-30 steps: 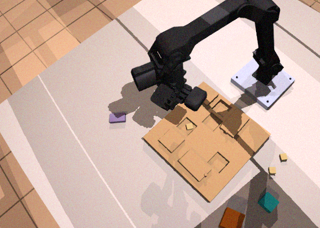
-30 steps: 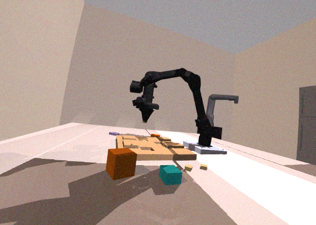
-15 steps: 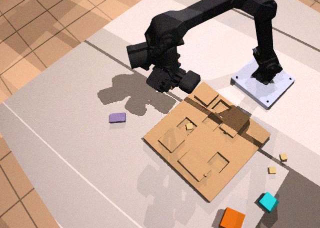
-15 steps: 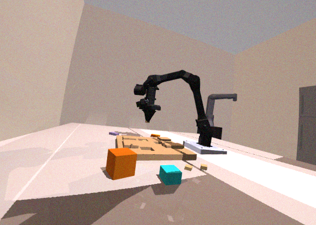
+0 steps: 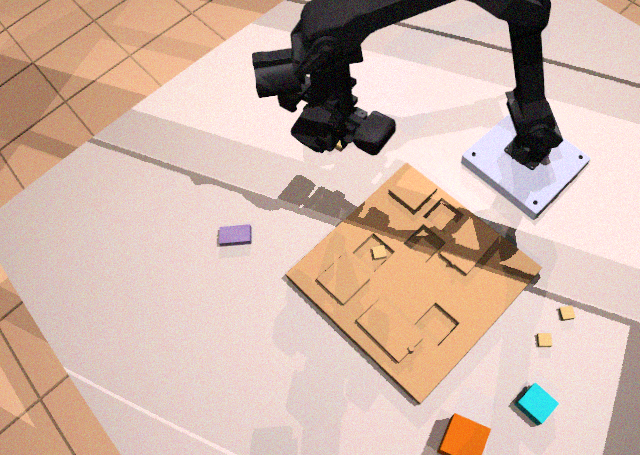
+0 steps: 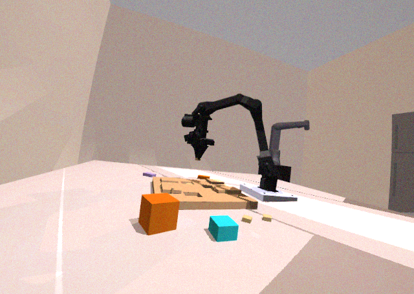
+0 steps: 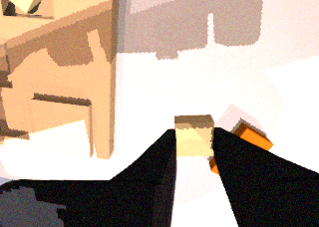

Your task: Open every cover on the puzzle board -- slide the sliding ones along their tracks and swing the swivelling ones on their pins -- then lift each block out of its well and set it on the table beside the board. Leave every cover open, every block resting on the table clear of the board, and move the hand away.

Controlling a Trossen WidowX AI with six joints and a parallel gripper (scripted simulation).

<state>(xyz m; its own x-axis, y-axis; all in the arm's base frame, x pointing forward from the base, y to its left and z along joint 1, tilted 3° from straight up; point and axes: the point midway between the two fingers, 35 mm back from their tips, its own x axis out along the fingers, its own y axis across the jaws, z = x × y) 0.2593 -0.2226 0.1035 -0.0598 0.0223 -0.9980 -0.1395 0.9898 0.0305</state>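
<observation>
The tan puzzle board lies 60 mm ahead of my gripper tip, 200 mm to the left of it and 90 mm below it. From my gripper tip the other things lie so: orange cube: 220 mm ahead, 440 mm to the left, 80 mm below; purple block: 210 mm ahead, 60 mm to the right, 100 mm below; flat orange block: 70 mm behind, 70 mm to the right, 100 mm below.
</observation>
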